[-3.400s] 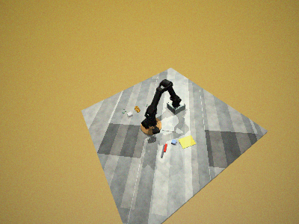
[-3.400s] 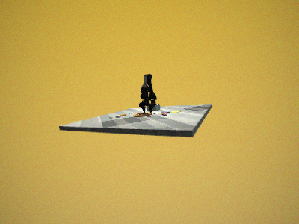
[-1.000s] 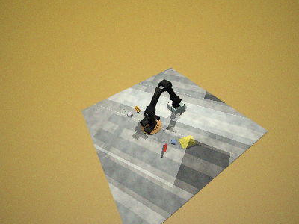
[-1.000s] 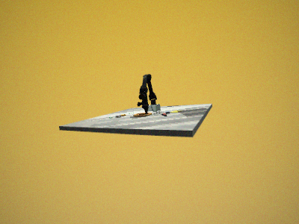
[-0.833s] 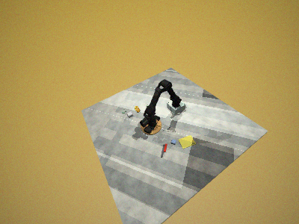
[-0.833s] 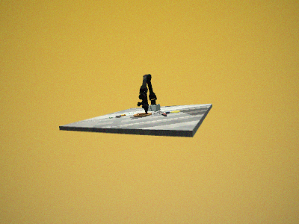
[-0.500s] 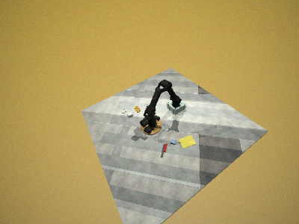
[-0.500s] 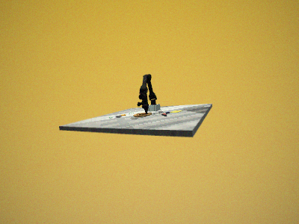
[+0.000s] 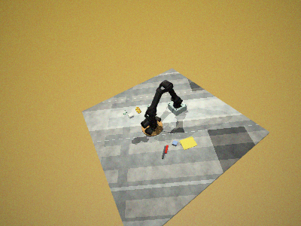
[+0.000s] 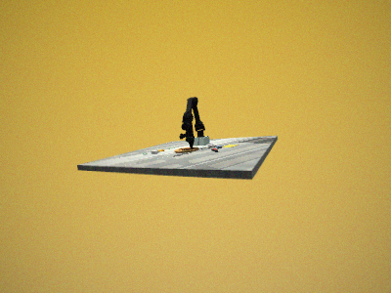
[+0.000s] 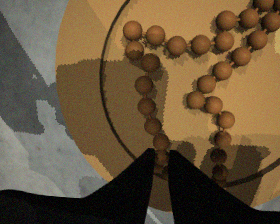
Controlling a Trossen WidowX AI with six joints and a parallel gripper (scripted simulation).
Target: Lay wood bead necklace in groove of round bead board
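My gripper tip is now 5 cm to the left of the round bead board and 1 cm above it. From my gripper tip the other things lie so: thin grey stick 13 cm behind, 7 cm to the left, 1 cm below; then red-handled tool 22 cm to the left, 1 cm below; then small blue block 11 cm behind, 19 cm to the left, 1 cm below.
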